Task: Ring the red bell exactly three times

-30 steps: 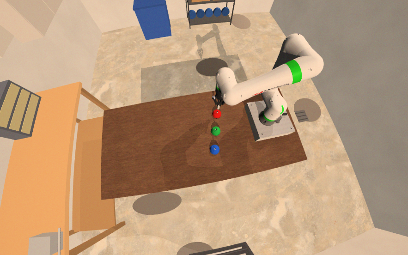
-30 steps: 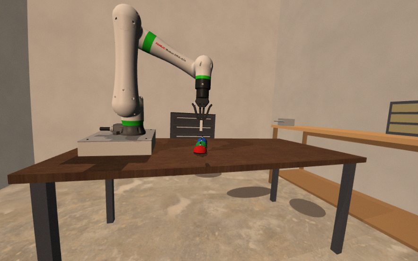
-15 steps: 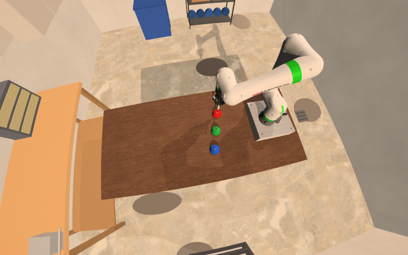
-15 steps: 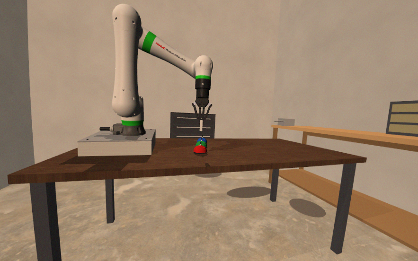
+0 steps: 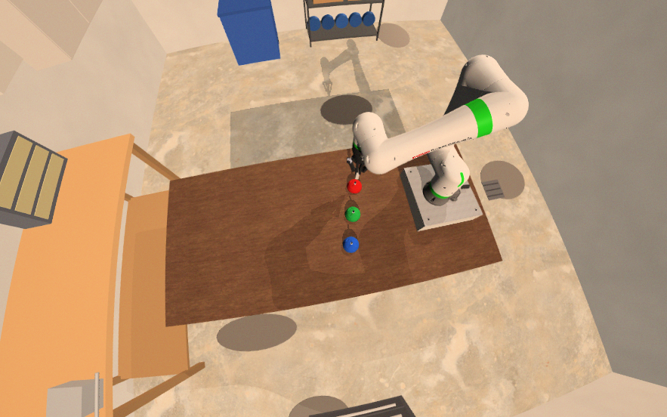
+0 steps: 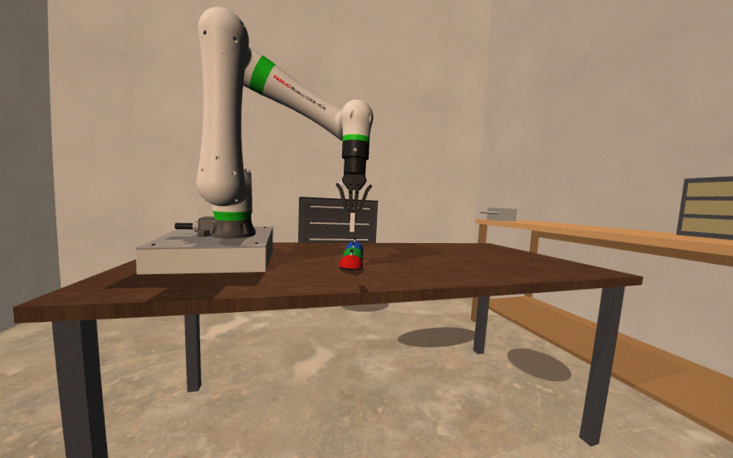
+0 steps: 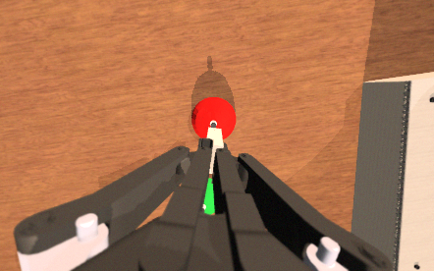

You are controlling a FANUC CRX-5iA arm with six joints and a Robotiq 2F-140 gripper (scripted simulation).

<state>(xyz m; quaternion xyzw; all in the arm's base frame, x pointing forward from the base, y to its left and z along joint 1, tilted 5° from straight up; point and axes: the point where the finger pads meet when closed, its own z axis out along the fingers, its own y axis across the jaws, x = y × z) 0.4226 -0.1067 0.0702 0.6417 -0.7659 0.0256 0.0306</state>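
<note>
My hand is 12 cm above the red bell. From my hand the other things lie so: blue bell: 6 cm ahead, 33 cm to the left, 12 cm below; green bell: 3 cm ahead, 16 cm to the left, 12 cm below.
</note>
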